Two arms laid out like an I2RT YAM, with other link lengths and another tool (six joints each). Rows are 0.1 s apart.
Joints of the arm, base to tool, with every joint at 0 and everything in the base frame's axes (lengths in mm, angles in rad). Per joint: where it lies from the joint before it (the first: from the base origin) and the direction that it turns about. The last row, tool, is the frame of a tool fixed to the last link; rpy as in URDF.
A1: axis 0 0 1 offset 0.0 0.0 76.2
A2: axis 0 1 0 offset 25.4 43.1 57.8
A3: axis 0 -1 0 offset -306.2 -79.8 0.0
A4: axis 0 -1 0 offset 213.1 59.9 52.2
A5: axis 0 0 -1 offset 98.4 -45.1 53.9
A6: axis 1 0 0 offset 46.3 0.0 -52.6
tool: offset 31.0 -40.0 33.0 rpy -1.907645 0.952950 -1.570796
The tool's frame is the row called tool.
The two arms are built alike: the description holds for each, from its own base.
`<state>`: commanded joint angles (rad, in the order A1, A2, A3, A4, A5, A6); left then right.
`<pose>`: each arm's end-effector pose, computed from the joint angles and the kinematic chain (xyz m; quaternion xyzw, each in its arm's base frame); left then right.
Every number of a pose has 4 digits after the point. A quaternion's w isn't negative.
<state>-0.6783 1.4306 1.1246 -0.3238 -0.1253 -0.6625 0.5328 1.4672 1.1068 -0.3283 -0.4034 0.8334</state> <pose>0.2771 -0.2534 0.3608 -0.3368 0.8870 -0.1986 0.2456 0.3247 0.1465 0.2870 -0.2754 0.7953 0.4613 0.2809</pose>
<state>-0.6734 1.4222 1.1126 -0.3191 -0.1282 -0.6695 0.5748 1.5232 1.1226 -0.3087 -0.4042 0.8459</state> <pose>0.2768 -0.2500 0.3599 -0.3424 0.8848 -0.1989 0.2456 0.3289 0.1671 0.2762 -0.2839 0.7952 0.4676 0.2614</pose>
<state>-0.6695 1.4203 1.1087 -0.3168 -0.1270 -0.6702 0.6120 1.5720 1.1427 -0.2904 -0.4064 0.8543</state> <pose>0.2772 -0.2486 0.3594 -0.3441 0.8841 -0.1990 0.2455 0.3323 0.1864 0.2686 -0.2939 0.7927 0.4735 0.2471</pose>
